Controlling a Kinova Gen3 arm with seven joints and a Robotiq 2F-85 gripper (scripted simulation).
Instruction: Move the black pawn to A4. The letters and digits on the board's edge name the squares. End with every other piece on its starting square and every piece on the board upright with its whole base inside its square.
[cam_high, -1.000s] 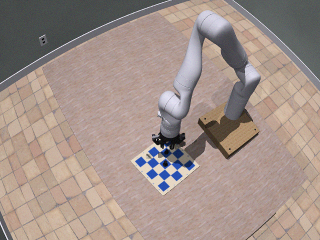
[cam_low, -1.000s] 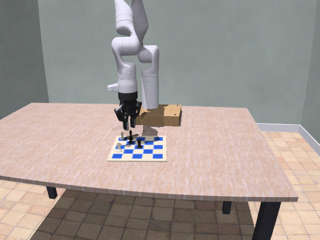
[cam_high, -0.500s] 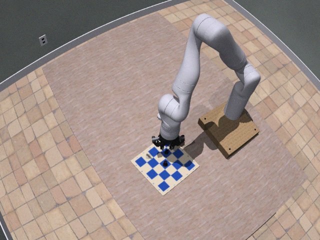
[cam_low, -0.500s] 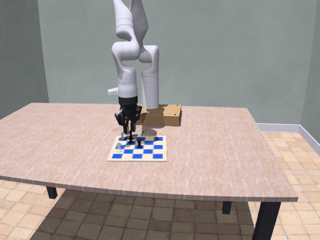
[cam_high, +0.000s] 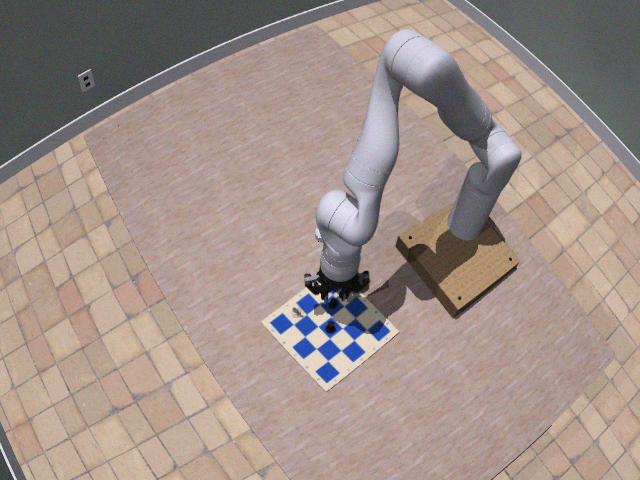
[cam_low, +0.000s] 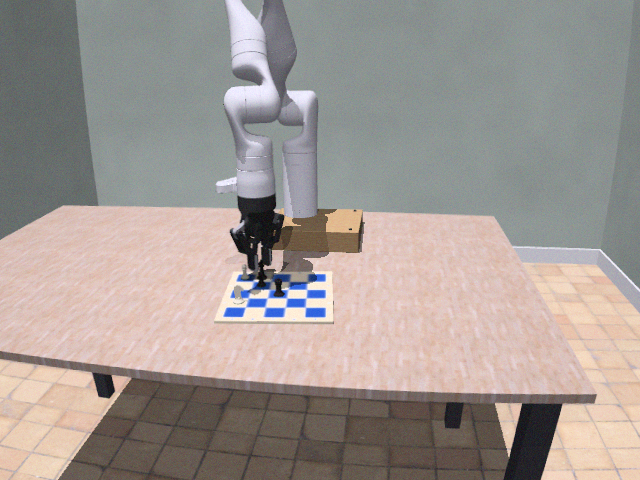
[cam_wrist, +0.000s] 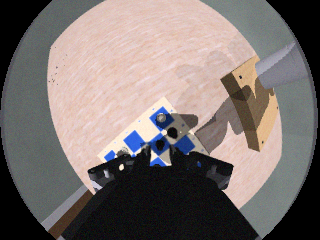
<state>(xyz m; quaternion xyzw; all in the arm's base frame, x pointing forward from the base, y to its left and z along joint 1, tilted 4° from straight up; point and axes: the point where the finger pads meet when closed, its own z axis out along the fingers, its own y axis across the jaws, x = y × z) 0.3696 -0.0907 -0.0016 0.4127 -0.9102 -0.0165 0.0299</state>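
Now: the black pawn 4 cm below my hand. The rest, counted from my hand: white pawn 4 cm behind, 4 cm to the right, 4 cm below; white knight 7 cm ahead, 4 cm to the right, 4 cm below; chessboard 4 cm ahead, 4 cm to the left, 6 cm below.
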